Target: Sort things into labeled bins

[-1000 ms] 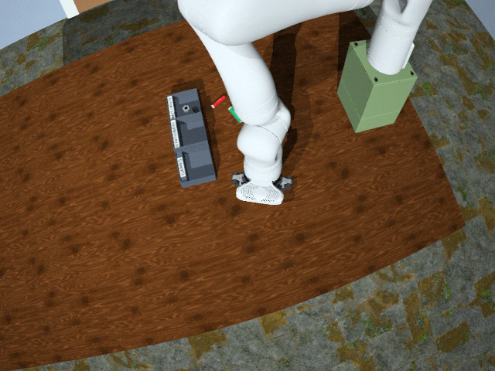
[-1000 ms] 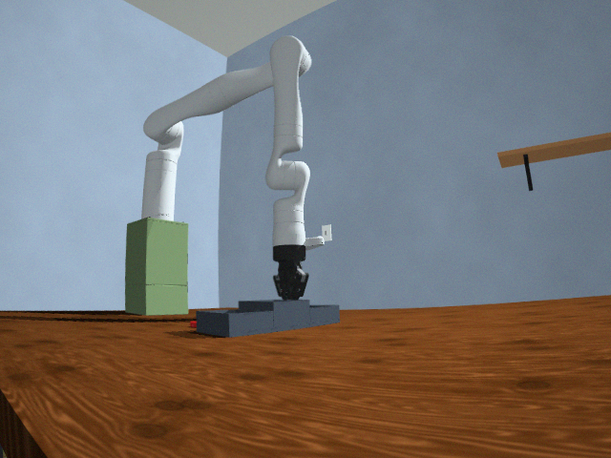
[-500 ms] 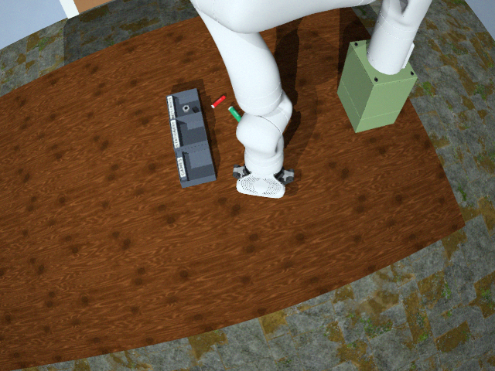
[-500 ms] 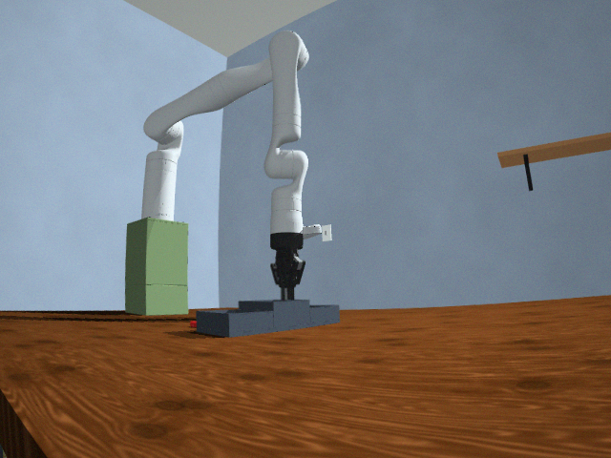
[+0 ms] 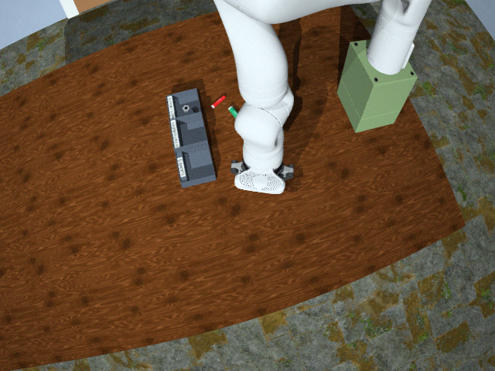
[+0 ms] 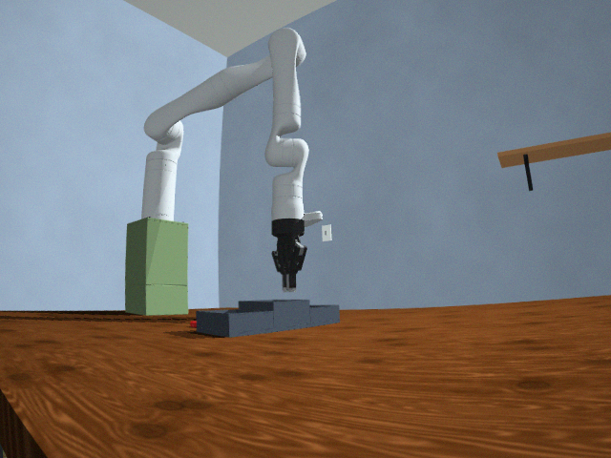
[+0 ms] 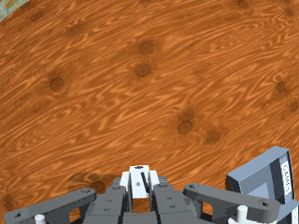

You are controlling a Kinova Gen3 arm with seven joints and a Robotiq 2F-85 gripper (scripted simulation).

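Right now the yellow die is 90 mm to the right of my hand, 70 mm below it and 10 mm behind it. Round my hand: red marker: 260 mm to the right, 80 mm below, 50 mm ahead; then green marker: 210 mm to the right, 70 mm below, 10 mm ahead; then white domino: 10 mm below.
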